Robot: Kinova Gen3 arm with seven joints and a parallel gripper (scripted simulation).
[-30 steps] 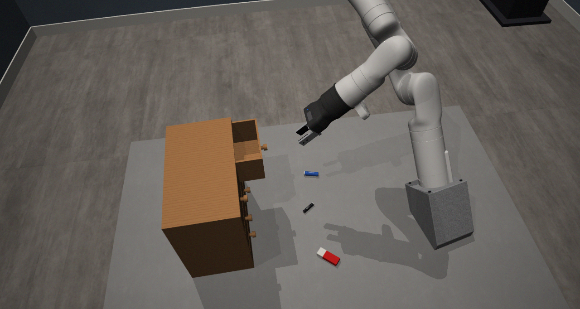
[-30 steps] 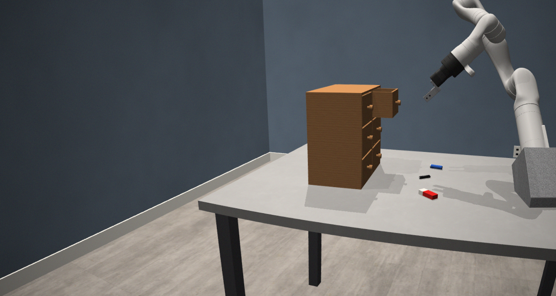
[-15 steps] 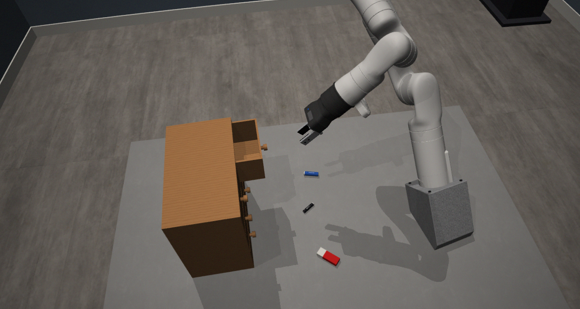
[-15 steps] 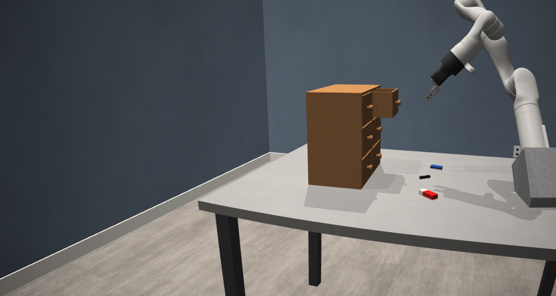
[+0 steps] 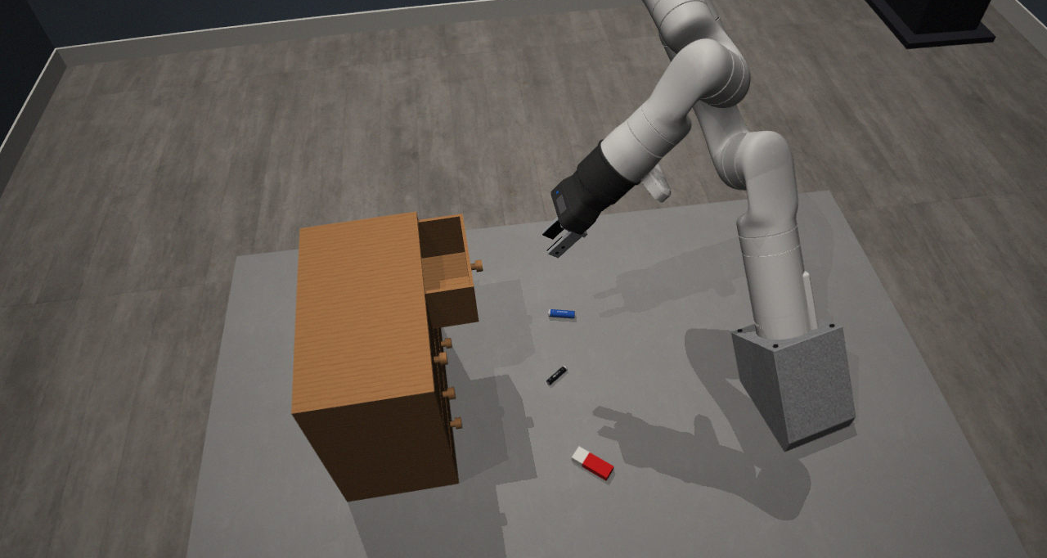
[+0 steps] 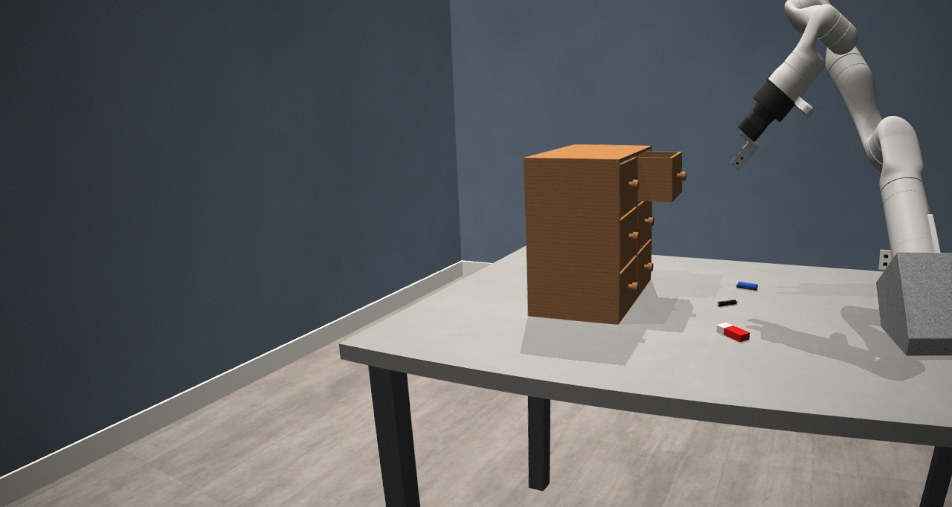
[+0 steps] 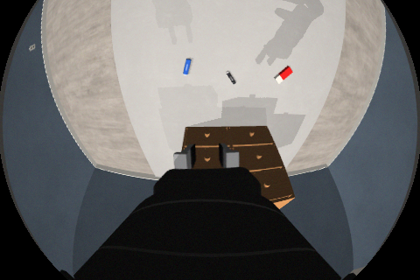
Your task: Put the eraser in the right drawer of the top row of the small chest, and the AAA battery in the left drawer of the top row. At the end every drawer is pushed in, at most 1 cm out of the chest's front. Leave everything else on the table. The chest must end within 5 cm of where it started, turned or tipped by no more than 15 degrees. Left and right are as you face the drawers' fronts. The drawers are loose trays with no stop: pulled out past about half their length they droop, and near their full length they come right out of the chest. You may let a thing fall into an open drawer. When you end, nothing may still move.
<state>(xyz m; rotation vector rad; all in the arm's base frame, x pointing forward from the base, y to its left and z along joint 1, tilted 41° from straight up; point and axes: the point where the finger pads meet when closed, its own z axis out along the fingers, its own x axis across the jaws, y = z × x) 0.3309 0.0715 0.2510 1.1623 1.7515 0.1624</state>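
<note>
Right now the white eraser is 20 mm behind my hand, 240 mm to the left of it and 280 mm below it. From my hand the other things lie so: thicker blue battery 20 mm behind, 60 mm to the right, 280 mm below; thin black battery 10 mm ahead, 70 mm to the left, 280 mm below.
</note>
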